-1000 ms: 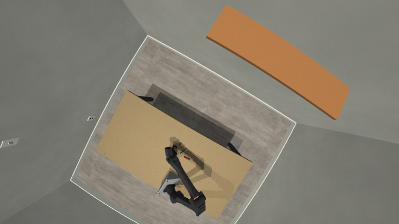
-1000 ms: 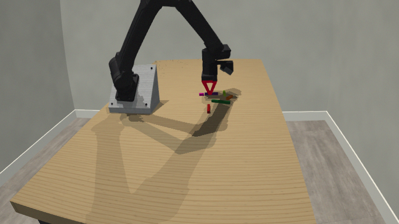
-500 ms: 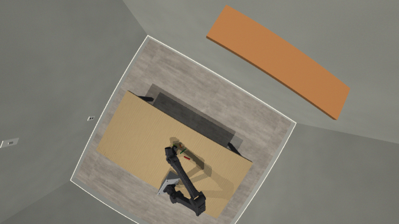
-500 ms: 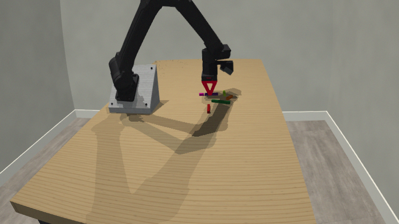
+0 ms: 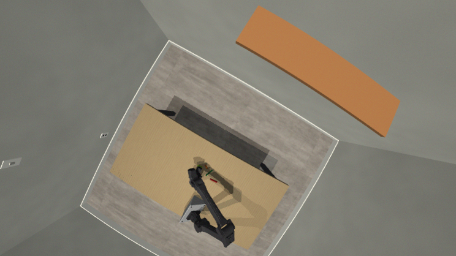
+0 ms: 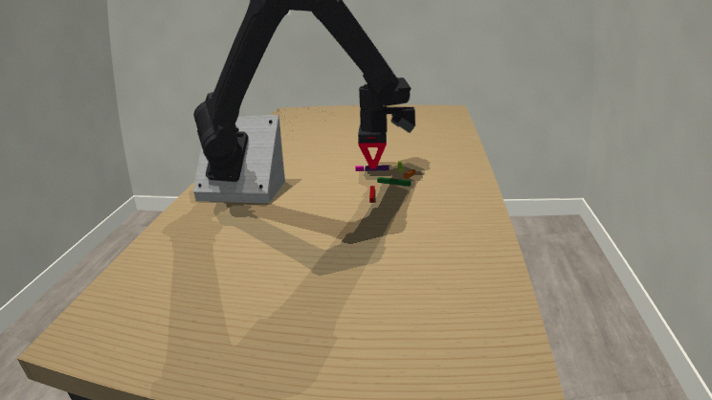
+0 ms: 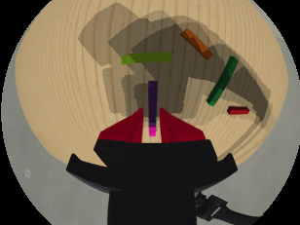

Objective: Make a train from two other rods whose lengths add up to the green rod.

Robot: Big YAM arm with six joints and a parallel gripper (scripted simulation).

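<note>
The purple rod is 1 cm below my hand and 1 cm ahead of it. Round my hand: magenta rod: 3 cm behind, 1 cm to the right, 1 cm below; then orange rod: 9 cm ahead, 4 cm to the right, 1 cm below; then lime rod: 7 cm ahead, 1 cm to the left, 1 cm below.
</note>
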